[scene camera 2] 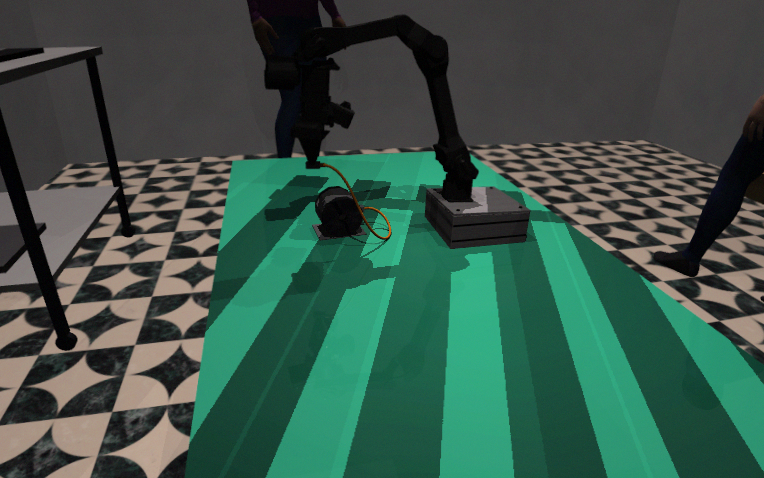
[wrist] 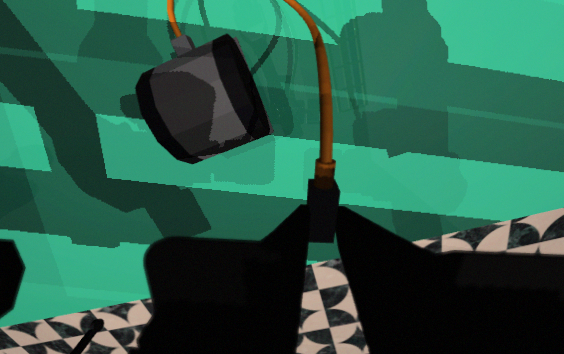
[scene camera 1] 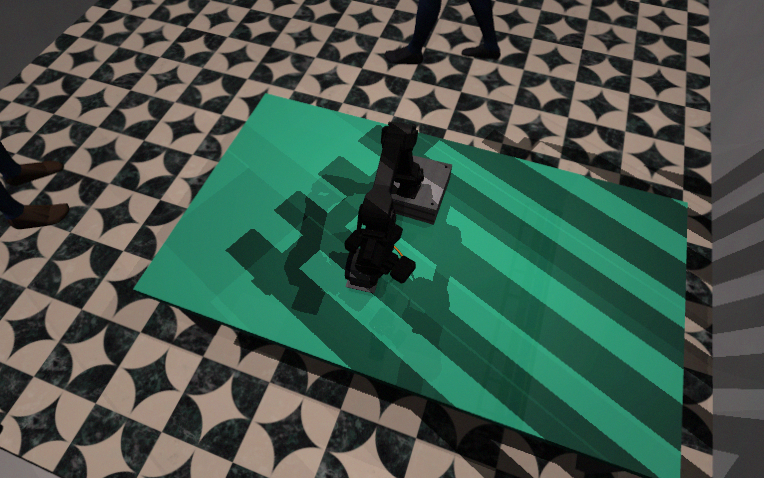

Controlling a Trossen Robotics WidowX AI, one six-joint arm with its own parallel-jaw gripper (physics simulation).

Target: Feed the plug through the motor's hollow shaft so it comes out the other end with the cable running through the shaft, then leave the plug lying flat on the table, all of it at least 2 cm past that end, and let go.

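Frame: origin at the arm's base, x right, y back, z down, level; millimetres.
Seen in the pictures: gripper, fingertip midpoint: (scene camera 2: 312,164) (wrist: 321,213) (scene camera 1: 380,271); arm's base, origin of the base link: (scene camera 2: 457,198) (scene camera 1: 408,189).
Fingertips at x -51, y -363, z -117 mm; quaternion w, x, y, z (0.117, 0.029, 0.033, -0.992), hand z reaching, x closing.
Pixels of each thing's top centre, then the offset from my fingertips to it. "spot": a spot on its surface instead. Level surfaces: height alone.
- black plug, middle of its top: (wrist: 323,219) (scene camera 2: 312,161) dy +1, dx +0, dz -6 mm
- motor, middle of its top: (wrist: 193,105) (scene camera 2: 339,192) (scene camera 1: 363,257) dy +66, dx +84, dz +100 mm
- small grey block, surface spot: (wrist: 183,46) spot: dy +120, dx +90, dz +142 mm
- green table, its level: dz +202 mm
My gripper (scene camera 2: 312,160) (wrist: 321,213) is shut on the black plug (scene camera 2: 312,165) (wrist: 323,207), above the motor's height and beyond it in scene camera 2. The plug points away from the orange cable (scene camera 1: 397,251) (scene camera 2: 389,224) (wrist: 326,105). The cable arcs down past the outside of the motor (scene camera 2: 339,213) (wrist: 195,105), loops low and joins a small grey block (wrist: 183,46) on the motor's side. The motor is dark grey, lying on its small plate (scene camera 1: 360,288) (scene camera 2: 323,236). The arm mostly hides it in scene camera 1. Its bore cannot be made out.
The arm's grey base block (scene camera 1: 438,174) (scene camera 2: 490,228) stands on the green table (scene camera 1: 197,253) (scene camera 2: 416,338), to the right of the motor in scene camera 2. A shelf cart (scene camera 2: 104,112) stands at that view's left. People stand around the table. Shadow bands cross it.
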